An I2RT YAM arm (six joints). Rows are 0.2 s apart.
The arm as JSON. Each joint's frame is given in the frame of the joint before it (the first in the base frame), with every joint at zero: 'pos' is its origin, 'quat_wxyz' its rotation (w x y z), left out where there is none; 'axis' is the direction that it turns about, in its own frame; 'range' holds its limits. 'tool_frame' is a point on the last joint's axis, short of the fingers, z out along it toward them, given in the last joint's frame.
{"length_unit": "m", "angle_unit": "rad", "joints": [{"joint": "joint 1", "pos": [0.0, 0.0, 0.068], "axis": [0.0, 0.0, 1.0], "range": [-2.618, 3.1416]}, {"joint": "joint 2", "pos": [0.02, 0.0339, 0.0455], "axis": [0.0, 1.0, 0.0], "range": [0.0, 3.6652]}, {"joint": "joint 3", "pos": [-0.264, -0.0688, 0.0], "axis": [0.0, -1.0, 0.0], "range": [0.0, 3.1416]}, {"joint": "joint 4", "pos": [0.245, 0.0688, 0.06], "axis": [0.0, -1.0, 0.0], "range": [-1.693, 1.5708]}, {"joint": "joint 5", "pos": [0.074, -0.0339, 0.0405], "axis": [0.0, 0.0, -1.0], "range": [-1.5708, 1.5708]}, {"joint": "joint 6", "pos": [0.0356, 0.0, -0.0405], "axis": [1.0, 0.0, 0.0], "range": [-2.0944, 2.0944]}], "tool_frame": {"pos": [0.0, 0.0, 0.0], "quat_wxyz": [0.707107, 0.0, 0.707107, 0.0]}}
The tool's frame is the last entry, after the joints.
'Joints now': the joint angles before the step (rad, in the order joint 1, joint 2, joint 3, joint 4, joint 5, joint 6). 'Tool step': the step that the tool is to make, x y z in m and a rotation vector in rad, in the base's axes. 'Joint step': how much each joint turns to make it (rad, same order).
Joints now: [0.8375, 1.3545, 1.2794, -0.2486, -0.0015, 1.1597]
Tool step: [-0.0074, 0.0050, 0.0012, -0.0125, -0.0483, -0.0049]
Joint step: [0.0338, -0.0077, -0.0108, 0.0261, 0.0505, -0.0306]
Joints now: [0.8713, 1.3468, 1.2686, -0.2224, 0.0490, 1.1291]
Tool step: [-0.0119, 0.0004, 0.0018, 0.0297, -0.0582, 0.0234]
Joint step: [0.0322, -0.0367, -0.0460, 0.0705, 0.0155, -0.0231]
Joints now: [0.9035, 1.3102, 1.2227, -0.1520, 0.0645, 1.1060]
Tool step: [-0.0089, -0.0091, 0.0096, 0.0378, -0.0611, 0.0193]
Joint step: [0.0033, -0.0522, -0.0277, 0.0446, -0.0106, -0.0275]
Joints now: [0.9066, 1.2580, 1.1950, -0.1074, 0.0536, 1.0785]
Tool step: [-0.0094, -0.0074, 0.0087, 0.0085, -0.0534, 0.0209]
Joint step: [0.0093, -0.0431, -0.0110, 0.0092, -0.0060, -0.0384]
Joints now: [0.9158, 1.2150, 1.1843, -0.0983, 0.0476, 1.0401]
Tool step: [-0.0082, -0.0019, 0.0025, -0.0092, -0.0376, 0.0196]
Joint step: [0.0199, -0.0246, -0.0125, 0.0049, 0.0046, -0.0353]
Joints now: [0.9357, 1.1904, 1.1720, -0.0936, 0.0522, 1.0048]
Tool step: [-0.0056, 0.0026, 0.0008, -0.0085, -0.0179, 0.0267]
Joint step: [0.0216, -0.0045, -0.0015, 0.0016, -0.0030, -0.0200]
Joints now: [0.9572, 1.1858, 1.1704, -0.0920, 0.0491, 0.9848]
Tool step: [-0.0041, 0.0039, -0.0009, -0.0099, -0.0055, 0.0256]
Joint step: [0.0196, 0.0030, 0.0001, -0.0017, -0.0048, -0.0108]
